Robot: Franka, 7 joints.
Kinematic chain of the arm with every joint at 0, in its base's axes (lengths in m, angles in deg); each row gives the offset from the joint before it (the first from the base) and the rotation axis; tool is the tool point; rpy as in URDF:
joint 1: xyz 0 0 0.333 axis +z
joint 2: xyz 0 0 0 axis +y
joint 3: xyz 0 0 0.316 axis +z
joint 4: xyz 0.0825 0 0 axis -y
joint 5: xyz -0.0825 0 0.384 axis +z
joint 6: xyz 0 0 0 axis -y
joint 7: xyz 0.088 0 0 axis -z
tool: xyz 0 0 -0.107 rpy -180 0 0
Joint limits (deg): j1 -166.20..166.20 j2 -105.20..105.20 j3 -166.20..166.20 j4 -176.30..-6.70 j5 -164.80..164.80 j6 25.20..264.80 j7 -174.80..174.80
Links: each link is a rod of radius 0.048 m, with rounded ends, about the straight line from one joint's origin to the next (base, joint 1, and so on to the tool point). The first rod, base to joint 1, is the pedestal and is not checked.
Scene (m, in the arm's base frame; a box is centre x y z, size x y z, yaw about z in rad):
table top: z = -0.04
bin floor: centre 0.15 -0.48 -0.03 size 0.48 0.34 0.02 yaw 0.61
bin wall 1: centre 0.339 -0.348 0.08 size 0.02 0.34 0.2 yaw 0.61
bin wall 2: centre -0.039 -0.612 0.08 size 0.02 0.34 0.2 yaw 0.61
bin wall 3: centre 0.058 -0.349 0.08 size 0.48 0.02 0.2 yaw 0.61
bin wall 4: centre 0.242 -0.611 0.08 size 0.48 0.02 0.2 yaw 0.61
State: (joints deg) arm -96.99 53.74 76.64 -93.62 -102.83 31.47 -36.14
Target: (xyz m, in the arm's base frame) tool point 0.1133 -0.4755 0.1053
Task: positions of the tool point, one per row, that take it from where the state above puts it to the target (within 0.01 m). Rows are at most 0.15 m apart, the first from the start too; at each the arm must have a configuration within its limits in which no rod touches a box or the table.
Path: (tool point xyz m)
1: 0.2254 -0.5006 0.3498
2: 0.1133 -0.4755 0.3115
3: 0.1102 -0.4882 0.2137
4: 0.1133 -0.4755 0.1053

